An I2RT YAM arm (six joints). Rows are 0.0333 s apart.
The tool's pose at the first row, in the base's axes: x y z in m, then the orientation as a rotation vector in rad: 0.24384 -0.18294 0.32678 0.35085 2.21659 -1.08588
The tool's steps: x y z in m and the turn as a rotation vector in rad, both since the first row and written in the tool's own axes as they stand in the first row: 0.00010 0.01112 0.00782 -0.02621 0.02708 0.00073; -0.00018 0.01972 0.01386 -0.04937 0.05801 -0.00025; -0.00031 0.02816 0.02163 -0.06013 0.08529 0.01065; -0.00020 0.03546 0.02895 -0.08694 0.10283 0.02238; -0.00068 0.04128 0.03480 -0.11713 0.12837 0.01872; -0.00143 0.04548 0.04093 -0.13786 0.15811 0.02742; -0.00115 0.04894 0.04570 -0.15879 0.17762 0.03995; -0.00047 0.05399 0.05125 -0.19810 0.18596 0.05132; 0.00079 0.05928 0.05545 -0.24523 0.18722 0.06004; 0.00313 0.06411 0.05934 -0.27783 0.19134 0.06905; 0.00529 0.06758 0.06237 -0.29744 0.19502 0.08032; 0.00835 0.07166 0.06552 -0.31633 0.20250 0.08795; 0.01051 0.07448 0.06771 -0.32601 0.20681 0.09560; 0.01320 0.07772 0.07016 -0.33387 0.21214 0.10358; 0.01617 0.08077 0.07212 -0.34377 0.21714 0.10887
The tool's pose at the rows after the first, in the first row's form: 0.25253 -0.18212 0.31636 0.35700 2.25225 -1.05656; 0.25951 -0.18146 0.30853 0.36498 2.29031 -1.03121; 0.26705 -0.18226 0.29991 0.38906 2.31446 -1.01344; 0.27365 -0.18343 0.29204 0.40086 2.33650 -0.97587; 0.27935 -0.18435 0.28613 0.39943 2.37318 -0.94205; 0.28459 -0.18649 0.28125 0.41831 2.40379 -0.91227; 0.28810 -0.18807 0.27678 0.43482 2.42349 -0.87997; 0.29242 -0.18928 0.27073 0.43445 2.44069 -0.82619; 0.29583 -0.18931 0.26477 0.42297 2.45490 -0.76443; 0.29807 -0.18942 0.25853 0.42023 2.46543 -0.71986; 0.29941 -0.18971 0.25363 0.42562 2.46972 -0.68989; 0.30041 -0.18974 0.24772 0.42975 2.47852 -0.66234; 0.30108 -0.18978 0.24360 0.43618 2.48154 -0.64621; 0.30166 -0.18977 0.23876 0.44445 2.48462 -0.63203; 0.30172 -0.18951 0.23408 0.44865 2.48929 -0.61674
